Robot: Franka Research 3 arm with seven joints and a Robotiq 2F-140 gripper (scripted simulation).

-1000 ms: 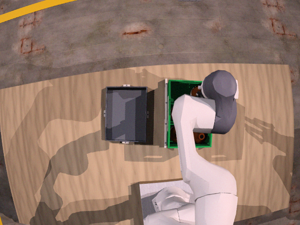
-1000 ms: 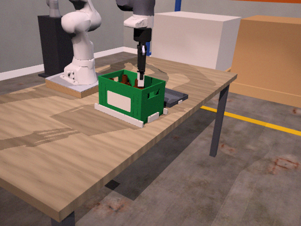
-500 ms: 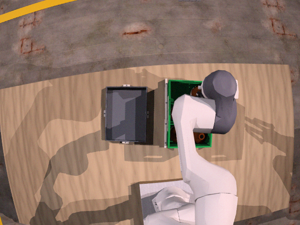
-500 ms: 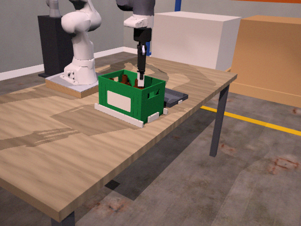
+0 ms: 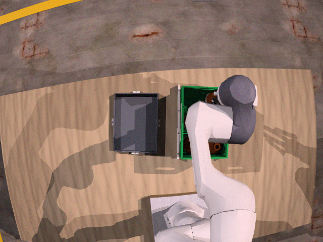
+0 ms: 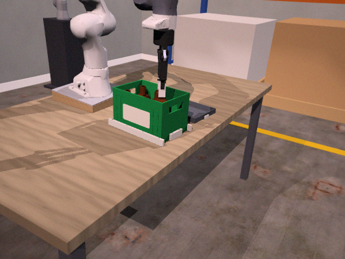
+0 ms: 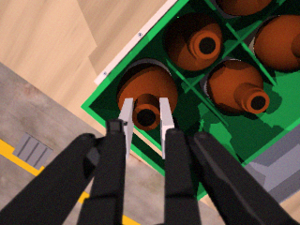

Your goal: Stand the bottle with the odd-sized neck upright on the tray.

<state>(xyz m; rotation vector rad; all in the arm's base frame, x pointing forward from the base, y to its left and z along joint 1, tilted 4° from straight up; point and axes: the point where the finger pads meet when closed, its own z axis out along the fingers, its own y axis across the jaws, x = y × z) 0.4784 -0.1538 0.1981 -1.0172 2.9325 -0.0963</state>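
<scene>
Now: the brown bottle 9 cm below my hand. Round my hand: dark grey tray: 5 cm behind, 33 cm to the left, 20 cm below; then green crate: 8 cm behind, 5 cm to the left, 13 cm below.
</scene>
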